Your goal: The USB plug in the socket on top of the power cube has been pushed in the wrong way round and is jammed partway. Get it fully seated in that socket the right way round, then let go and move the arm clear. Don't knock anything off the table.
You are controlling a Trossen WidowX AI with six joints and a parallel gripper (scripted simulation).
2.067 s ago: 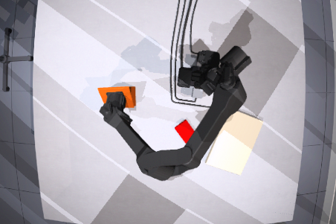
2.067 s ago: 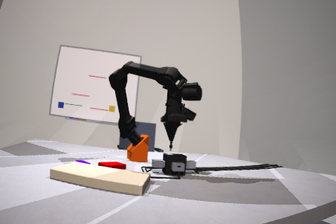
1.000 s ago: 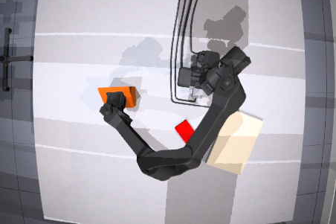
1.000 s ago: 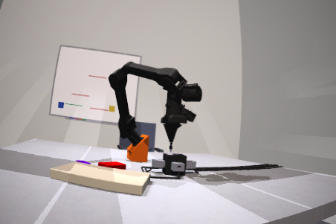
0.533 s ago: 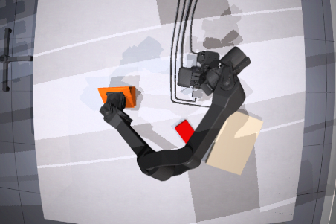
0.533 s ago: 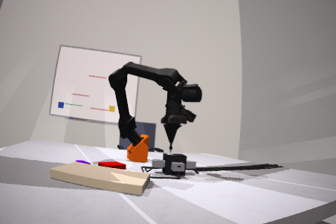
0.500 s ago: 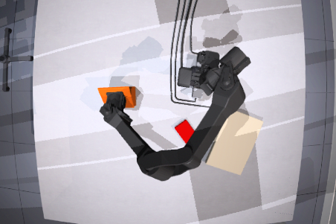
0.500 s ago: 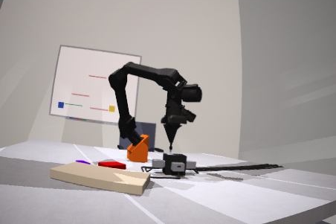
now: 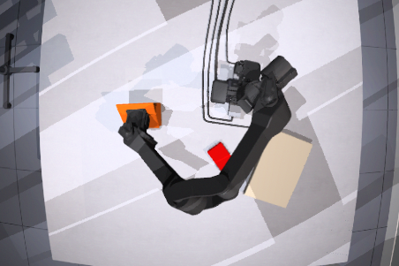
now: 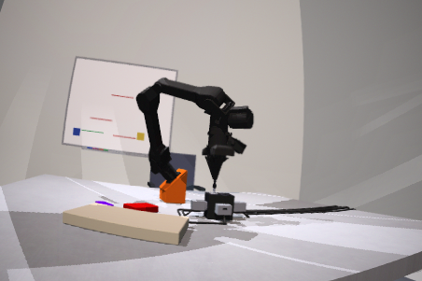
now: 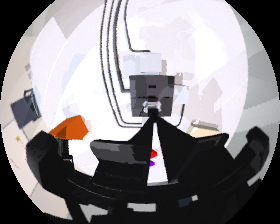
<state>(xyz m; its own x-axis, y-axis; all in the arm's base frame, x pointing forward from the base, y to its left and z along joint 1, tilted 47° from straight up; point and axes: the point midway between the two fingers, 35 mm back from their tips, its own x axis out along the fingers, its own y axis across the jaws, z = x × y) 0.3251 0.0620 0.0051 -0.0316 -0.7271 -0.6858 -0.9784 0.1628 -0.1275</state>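
Now: gripper tip 2 cm above the small USB plug. From my gripper tip the other things lie so: beige block: 15 cm ahead, 27 cm to the right, 11 cm below; red block: 6 cm behind, 21 cm to the right, 11 cm below; purple piece: 6 cm behind, 32 cm to the right, 11 cm below.
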